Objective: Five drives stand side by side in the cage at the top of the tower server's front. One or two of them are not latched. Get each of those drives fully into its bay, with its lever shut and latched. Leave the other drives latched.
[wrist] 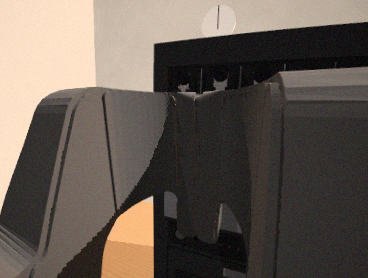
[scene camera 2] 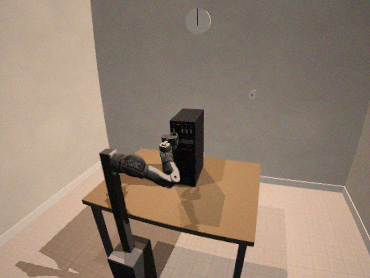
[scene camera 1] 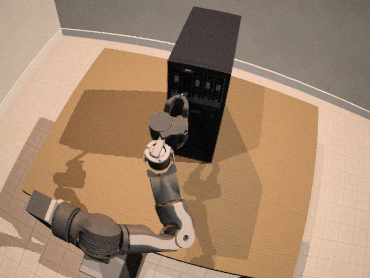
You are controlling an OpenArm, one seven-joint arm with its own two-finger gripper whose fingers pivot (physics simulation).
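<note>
The black tower server (scene camera 1: 214, 37) (scene camera 2: 199, 137) (wrist: 260, 49) stands upright with its drive cage at the top of its front. Pale labels show on the leftmost drive (scene camera 1: 176, 80) and on the third drive (scene camera 1: 197, 84); the second bay between them looks dark. My gripper (scene camera 1: 182, 95) (scene camera 2: 175, 134) (wrist: 204, 163) is shut, with its fingertips together in front of the left part of the cage. In the wrist view the fingers hide most of the left drives, so their levers and depth cannot be read. Pale catches show above the fingers. Whether the tips touch anything cannot be told.
The server stands on the wooden table (scene camera 1: 282, 150) (scene camera 2: 235, 200), near its back edge. The arm (scene camera 1: 167, 190) (scene camera 2: 167, 162) reaches up from the table's front left to the server's front. A grey wall with a round clock (scene camera 2: 198, 21) (wrist: 219, 21) is behind.
</note>
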